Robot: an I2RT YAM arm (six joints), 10 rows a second.
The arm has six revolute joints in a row. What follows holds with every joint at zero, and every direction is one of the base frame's.
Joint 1 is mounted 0.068 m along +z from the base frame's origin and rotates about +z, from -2.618 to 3.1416 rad.
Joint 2 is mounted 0.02 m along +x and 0.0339 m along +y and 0.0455 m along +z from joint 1 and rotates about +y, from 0 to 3.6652 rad.
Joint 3 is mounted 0.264 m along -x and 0.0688 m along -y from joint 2 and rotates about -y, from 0 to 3.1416 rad.
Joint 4 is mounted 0.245 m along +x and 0.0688 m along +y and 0.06 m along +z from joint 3 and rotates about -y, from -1.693 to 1.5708 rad.
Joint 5 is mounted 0.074 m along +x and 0.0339 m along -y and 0.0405 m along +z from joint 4 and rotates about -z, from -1.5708 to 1.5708 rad.
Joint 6 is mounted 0.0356 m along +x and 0.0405 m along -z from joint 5 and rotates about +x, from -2.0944 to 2.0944 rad.
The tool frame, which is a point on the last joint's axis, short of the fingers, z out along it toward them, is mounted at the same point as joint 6; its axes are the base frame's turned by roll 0, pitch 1.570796 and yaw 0 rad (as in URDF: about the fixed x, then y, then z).
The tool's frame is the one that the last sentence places.
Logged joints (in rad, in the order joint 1, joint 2, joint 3, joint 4, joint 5, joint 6), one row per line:
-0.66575 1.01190 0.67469 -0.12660 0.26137 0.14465
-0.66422 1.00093 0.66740 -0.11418 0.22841 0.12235
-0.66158 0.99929 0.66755 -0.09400 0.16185 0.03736
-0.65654 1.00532 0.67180 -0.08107 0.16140 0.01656
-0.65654 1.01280 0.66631 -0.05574 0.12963 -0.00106
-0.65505 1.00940 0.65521 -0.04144 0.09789 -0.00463
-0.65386 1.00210 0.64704 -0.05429 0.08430 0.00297
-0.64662 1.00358 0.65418 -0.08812 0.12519 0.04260
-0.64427 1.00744 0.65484 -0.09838 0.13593 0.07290
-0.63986 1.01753 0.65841 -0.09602 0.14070 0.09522
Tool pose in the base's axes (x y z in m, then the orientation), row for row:
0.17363 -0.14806 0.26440 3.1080 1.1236 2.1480
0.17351 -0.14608 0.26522 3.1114 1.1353 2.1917
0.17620 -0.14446 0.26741 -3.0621 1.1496 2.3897
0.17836 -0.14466 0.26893 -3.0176 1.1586 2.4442
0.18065 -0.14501 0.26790 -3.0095 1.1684 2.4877
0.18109 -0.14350 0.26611 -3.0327 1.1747 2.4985
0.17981 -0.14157 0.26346 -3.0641 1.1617 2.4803
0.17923 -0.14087 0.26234 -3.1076 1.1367 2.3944
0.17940 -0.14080 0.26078 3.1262 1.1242 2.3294
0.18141 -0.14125 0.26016 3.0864 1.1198 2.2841
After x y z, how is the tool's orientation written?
As angles about the fixed x, y, z axes (roll, pitch, yaw), in radians.
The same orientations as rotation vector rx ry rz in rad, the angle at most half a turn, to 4 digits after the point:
0.9669 1.8293 -0.5902
0.9214 1.8351 -0.5712
0.7957 1.8730 -0.5591
0.7687 1.8738 -0.5704
0.7287 1.8752 -0.5527
0.7012 1.8753 -0.5244
0.7020 1.8875 -0.5028
0.7658 1.8927 -0.5082
0.8019 1.8902 -0.4964
0.8220 1.8838 -0.4839

